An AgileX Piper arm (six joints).
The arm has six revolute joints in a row. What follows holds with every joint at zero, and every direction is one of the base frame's.
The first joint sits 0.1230 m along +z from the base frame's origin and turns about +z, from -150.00 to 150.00 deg.
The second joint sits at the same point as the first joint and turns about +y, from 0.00 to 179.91 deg.
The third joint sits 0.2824 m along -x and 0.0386 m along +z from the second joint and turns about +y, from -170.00 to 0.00 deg.
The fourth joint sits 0.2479 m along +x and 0.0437 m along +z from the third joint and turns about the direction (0.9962, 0, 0.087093), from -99.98 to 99.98 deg.
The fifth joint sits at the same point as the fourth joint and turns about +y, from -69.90 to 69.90 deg.
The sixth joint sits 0.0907 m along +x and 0.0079 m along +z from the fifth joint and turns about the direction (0.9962, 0, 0.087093), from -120.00 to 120.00 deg.
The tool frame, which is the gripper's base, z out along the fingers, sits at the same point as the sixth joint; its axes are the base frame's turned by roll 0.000, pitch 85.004 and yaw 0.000 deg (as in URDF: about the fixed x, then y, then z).
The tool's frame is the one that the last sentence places.
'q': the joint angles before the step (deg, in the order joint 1, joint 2, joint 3, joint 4, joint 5, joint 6). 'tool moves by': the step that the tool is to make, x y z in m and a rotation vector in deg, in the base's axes. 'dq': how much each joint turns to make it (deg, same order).
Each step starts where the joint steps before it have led.
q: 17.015 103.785 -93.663 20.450 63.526 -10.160
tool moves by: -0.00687 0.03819 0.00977 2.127 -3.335 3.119
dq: 5.616 0.623 -2.447 0.229 -2.756 1.758
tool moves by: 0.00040 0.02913 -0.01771 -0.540 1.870 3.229
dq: 3.706 3.636 -1.546 0.113 -0.315 0.420
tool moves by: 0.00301 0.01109 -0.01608 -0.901 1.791 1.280
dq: 1.157 2.554 -0.498 0.069 -0.003 -0.153
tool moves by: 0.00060 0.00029 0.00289 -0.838 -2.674 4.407
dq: 0.000 -0.001 -0.600 -0.054 0.174 -4.995
